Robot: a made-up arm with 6 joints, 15 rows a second.
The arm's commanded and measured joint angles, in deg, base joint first. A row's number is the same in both.
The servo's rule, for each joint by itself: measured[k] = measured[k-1] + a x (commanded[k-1-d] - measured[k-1]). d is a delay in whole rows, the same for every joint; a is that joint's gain. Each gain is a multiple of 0.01, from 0.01 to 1. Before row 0 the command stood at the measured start. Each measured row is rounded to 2 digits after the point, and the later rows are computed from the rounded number. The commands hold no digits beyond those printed.
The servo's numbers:
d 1
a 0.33 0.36 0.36 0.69 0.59 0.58
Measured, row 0: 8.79 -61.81 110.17 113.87 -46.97 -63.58
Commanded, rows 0 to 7: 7.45 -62.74 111.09 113.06 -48.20 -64.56; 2.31 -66.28 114.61 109.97 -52.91 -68.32; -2.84 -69.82 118.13 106.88 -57.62 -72.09; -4.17 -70.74 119.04 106.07 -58.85 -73.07; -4.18 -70.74 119.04 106.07 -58.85 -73.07; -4.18 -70.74 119.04 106.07 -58.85 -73.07; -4.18 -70.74 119.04 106.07 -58.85 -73.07; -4.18 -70.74 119.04 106.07 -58.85 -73.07
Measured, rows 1 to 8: 8.79 -61.81 110.17 113.87 -46.97 -63.58; 8.35 -62.14 110.50 113.31 -47.70 -64.15; 6.36 -63.63 111.98 111.01 -50.77 -66.57; 3.32 -65.86 114.19 108.16 -54.81 -69.77; 0.85 -67.62 115.94 106.72 -57.19 -71.68; -0.81 -68.74 117.06 106.27 -58.17 -72.49; -1.92 -69.46 117.77 106.13 -58.57 -72.83; -2.67 -69.92 118.23 106.09 -58.74 -72.97
